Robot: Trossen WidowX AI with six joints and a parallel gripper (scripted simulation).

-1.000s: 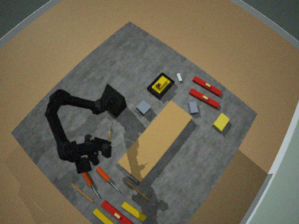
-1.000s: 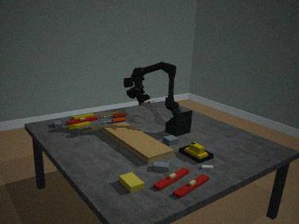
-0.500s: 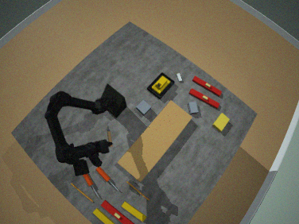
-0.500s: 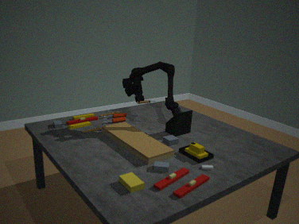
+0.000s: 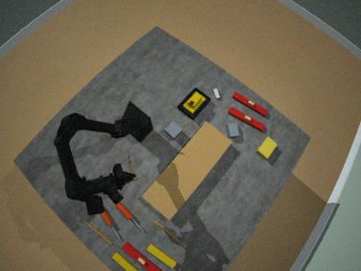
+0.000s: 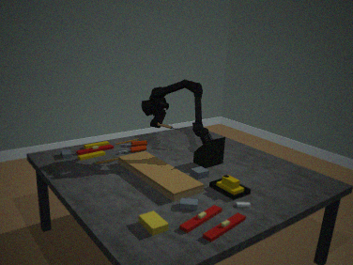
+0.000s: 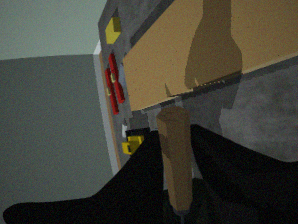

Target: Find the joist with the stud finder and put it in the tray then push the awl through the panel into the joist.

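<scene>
Now: gripper tip 5 cm past the awl, 3 cm to the right of it and 1 cm above it. Round my gripper tip: black tray 52 cm to the left, 19 cm below, 1 cm ahead; then small white piece 65 cm to the left, 20 cm below, 8 cm ahead; then yellow stud finder 50 cm to the left, 16 cm below.
</scene>
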